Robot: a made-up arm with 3 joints. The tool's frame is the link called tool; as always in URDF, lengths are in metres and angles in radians. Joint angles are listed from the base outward.
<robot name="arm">
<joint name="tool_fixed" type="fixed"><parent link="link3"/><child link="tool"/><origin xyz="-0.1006 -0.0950 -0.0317" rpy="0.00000 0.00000 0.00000"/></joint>
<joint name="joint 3" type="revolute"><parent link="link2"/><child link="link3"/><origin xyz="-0.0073 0.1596 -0.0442" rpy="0.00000 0.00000 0.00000"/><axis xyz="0 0 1"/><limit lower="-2.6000" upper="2.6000"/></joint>
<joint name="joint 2" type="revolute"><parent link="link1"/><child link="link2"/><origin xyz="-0.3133 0.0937 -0.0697" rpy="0.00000 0.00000 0.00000"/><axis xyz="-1 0 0"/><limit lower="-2.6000" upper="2.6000"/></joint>
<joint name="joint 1" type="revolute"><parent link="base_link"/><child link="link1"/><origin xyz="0.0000 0.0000 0.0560" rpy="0.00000 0.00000 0.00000"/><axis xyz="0 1 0"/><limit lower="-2.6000" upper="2.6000"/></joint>
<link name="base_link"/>
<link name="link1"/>
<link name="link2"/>
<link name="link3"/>
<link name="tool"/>
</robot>
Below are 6 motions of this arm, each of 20 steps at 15 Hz.
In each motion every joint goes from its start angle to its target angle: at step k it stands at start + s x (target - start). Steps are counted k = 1, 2, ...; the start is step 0. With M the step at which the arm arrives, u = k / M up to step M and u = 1 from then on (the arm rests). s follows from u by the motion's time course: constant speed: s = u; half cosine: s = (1 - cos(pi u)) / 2; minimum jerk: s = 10 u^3 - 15 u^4 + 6 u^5.
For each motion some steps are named. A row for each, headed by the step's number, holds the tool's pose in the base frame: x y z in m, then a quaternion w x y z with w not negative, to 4 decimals.
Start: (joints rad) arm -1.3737 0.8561 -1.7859
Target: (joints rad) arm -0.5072 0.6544 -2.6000
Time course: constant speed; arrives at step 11
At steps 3, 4, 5, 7, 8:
3: 0.1479 0.2417 -0.4136 0.2395 0.2419 -0.5434 -0.7673
4: 0.1147 0.2485 -0.4149 0.2370 0.2364 -0.5200 -0.7858
5: 0.0817 0.2548 -0.4133 0.2327 0.2289 -0.4965 -0.8043
7: 0.0174 0.2657 -0.4022 0.2184 0.2085 -0.4499 -0.8405
8: -0.0134 0.2702 -0.3928 0.2085 0.1955 -0.4272 -0.8578

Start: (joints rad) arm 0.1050 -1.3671 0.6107
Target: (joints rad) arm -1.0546 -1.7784 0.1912
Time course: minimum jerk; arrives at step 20
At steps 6, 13, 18, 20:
6: -0.3519 0.1725 -0.0278 0.7181 0.6241 -0.2064 0.2283
13: -0.2613 0.1647 -0.2341 0.5691 0.6451 -0.3509 0.3700
18: -0.1941 0.1585 -0.2949 0.5070 0.6382 -0.3789 0.4383
20: -0.1912 0.1582 -0.2969 0.5047 0.6378 -0.3796 0.4410

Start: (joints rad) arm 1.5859 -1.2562 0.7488
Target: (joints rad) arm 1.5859 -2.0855 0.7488
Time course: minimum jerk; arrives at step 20
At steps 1, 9, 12, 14, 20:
1: -0.0677 0.1725 0.3867 0.6815 0.5948 0.3854 -0.1823
9: -0.0415 0.1691 0.3863 0.6429 0.6492 0.2800 -0.2948
12: -0.0250 0.1619 0.3860 0.6062 0.6758 0.2036 -0.3667
14: -0.0166 0.1562 0.3859 0.5821 0.6868 0.1596 -0.4049
20: -0.0086 0.1492 0.3858 0.5541 0.6954 0.1124 -0.4435

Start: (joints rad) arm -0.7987 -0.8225 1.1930
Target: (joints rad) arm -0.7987 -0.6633 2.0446
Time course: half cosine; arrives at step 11
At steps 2, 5, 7, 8, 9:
2: -0.1126 0.1727 -0.1984 0.5938 0.0826 -0.5026 0.6228
5: -0.0971 0.1878 -0.1661 0.5089 -0.0126 -0.4956 0.7037
7: -0.0908 0.2059 -0.1425 0.4328 -0.0855 -0.4776 0.7598
8: -0.0898 0.2151 -0.1334 0.3981 -0.1156 -0.4667 0.7813
9: -0.0896 0.2229 -0.1269 0.3703 -0.1384 -0.4569 0.7969

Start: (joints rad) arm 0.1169 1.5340 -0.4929
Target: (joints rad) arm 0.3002 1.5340 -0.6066
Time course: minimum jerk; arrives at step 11
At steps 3, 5, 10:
3: -0.4779 0.0225 -0.0762 0.7074 -0.6828 -0.1249 -0.1332
5: -0.4861 0.0226 -0.0551 0.7085 -0.6842 -0.1174 -0.1267
10: -0.4993 0.0230 -0.0111 0.7104 -0.6870 -0.1024 -0.1137

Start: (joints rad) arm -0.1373 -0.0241 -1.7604
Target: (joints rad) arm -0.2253 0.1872 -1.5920
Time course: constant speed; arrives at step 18
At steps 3, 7, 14, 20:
3: -0.3711 0.3670 -0.1512 0.6456 0.0542 -0.0534 -0.7599
7: -0.3690 0.3600 -0.1715 0.6573 0.0450 -0.0784 -0.7482
14: -0.3637 0.3461 -0.2058 0.6755 0.0267 -0.1210 -0.7268
20: -0.3599 0.3372 -0.2246 0.6846 0.0150 -0.1447 -0.7143

